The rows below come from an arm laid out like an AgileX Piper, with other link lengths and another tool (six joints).
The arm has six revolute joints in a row. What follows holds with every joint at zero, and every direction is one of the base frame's.
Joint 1 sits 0.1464 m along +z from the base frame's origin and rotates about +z.
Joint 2 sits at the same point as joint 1 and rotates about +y.
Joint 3 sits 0.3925 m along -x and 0.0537 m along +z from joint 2 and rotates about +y.
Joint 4 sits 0.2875 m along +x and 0.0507 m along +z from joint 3 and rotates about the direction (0.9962, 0, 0.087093).
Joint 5 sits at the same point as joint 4 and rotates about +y.
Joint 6 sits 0.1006 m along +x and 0.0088 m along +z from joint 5 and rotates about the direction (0.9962, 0, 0.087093).
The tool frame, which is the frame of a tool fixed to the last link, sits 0.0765 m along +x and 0.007 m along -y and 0.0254 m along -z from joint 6; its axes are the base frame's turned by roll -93.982, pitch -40.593 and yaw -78.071 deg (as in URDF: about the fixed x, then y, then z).
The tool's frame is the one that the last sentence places.
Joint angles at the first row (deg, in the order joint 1, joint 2, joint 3, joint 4, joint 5, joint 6):
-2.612 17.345 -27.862 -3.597 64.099 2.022
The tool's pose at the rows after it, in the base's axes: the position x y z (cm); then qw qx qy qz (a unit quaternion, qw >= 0):
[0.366 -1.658 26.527 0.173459 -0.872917 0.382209 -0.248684]
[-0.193 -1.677 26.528 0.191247 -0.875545 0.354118 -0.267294]
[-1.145 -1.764 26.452 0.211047 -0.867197 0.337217 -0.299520]
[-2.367 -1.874 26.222 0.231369 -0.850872 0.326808 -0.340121]
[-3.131 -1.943 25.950 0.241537 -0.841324 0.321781 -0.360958]
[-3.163 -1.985 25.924 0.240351 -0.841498 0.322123 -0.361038]
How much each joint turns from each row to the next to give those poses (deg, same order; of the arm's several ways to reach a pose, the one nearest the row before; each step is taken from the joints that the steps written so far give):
3.122 -1.292 -0.001 0.001 0.002 -0.002
3.067 -3.126 0.001 -0.002 -0.001 0.004
1.257 -4.731 0.000 0.003 0.054 -0.005
0.130 -5.828 -0.001 0.000 0.174 0.001
0.001 -3.372 0.001 -0.002 0.442 0.002
0.000 -0.051 -0.001 -0.128 0.114 -0.001

